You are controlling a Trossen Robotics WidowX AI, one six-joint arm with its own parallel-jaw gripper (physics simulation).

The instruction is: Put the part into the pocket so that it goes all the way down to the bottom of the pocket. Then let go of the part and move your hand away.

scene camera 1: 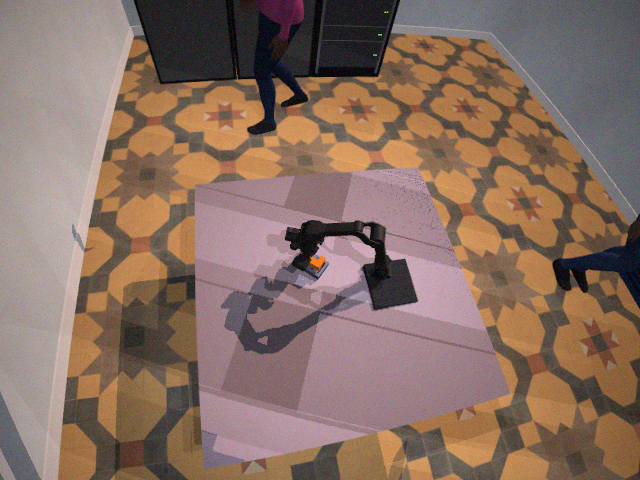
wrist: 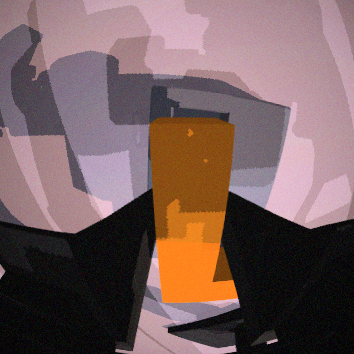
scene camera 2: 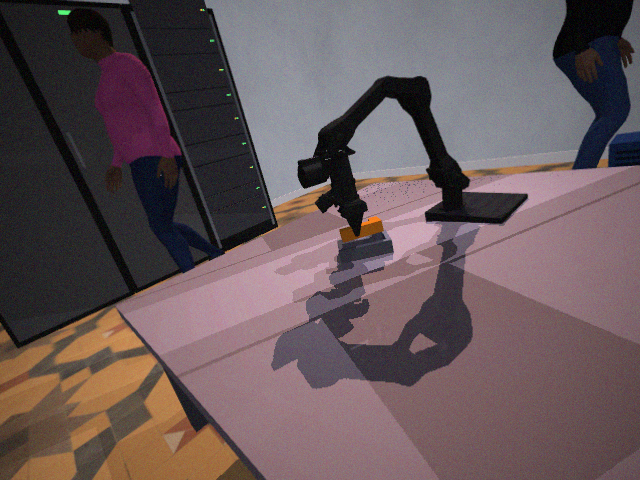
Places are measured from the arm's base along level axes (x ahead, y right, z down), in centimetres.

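Pixels of known places: gripper, fingertip midpoint: (scene camera 1: pixel 307 260) (wrist: pixel 186 195) (scene camera 2: pixel 356 234); arm's base, link origin: (scene camera 1: pixel 380 273) (scene camera 2: pixel 452 206).
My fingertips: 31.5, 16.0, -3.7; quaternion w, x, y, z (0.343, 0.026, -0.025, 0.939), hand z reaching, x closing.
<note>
Ahead of a thing's pixels: the offset from my fingertips to its top centre, as dx, dy, dz. Level surfaces: height alone.
The orange part {-2.1, -0.1, -2.6} (scene camera 1: pixel 316 262) (scene camera 2: pixel 371 226) (wrist: pixel 192 170) is a long block. My gripper (scene camera 1: pixel 309 262) (scene camera 2: pixel 357 233) (wrist: pixel 186 195) is shut on it, one finger on each long side. The grey block with the pocket {-2.3, -0.1, +2.5} (scene camera 1: pixel 321 272) (scene camera 2: pixel 369 249) (wrist: pixel 255 145) stands on the table under the part. In the scene camera 2 view the part stands up above the block's rim and looks slightly tilted against it. In the wrist view a dark stretch of the pocket's opening shows beyond the part's far end. The part's underside and the pocket's bottom are hidden.
The arm's black base plate (scene camera 1: pixel 391 290) (scene camera 2: pixel 480 207) stands on the pink table {dz +6.1} (scene camera 1: pixel 361 372) (scene camera 2: pixel 289 413), to the right of the pocket block. Two people stand on the floor beyond the table, near dark cabinets (scene camera 1: pixel 188 41) (scene camera 2: pixel 46 180) and the wall.
</note>
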